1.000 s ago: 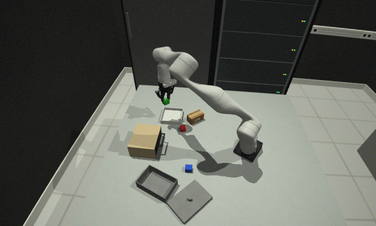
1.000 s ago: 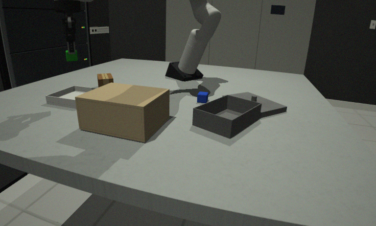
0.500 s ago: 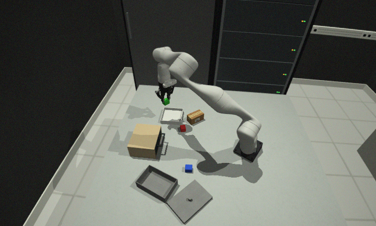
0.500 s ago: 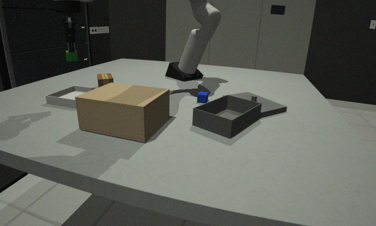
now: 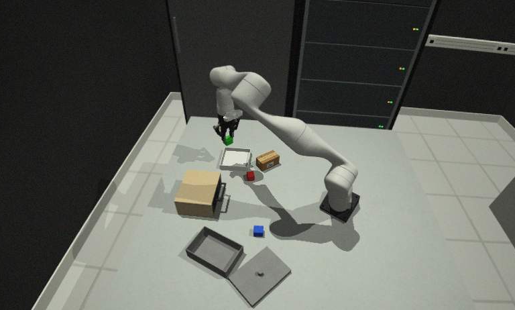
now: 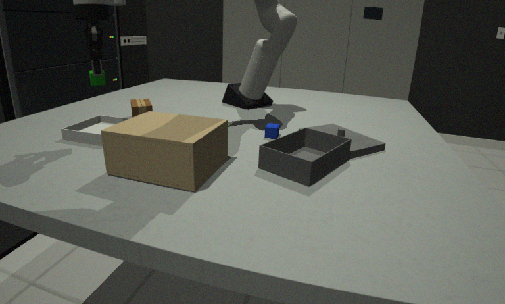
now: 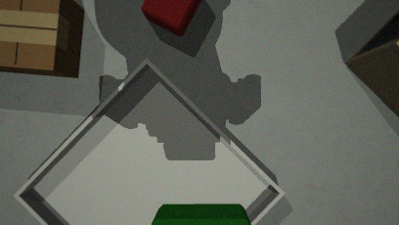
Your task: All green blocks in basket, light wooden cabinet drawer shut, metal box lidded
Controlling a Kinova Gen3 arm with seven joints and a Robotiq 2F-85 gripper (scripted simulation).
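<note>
Right now my hand is 20 mm past the basket, 30 mm to the left of it and 170 mm above it. Round my hand: cabinet drawer (30 mm ahead, 250 mm to the left, 140 mm below); red block (130 mm behind, 70 mm to the left, 170 mm below); small cardboard box (190 mm behind, 50 mm to the right, 150 mm below).
</note>
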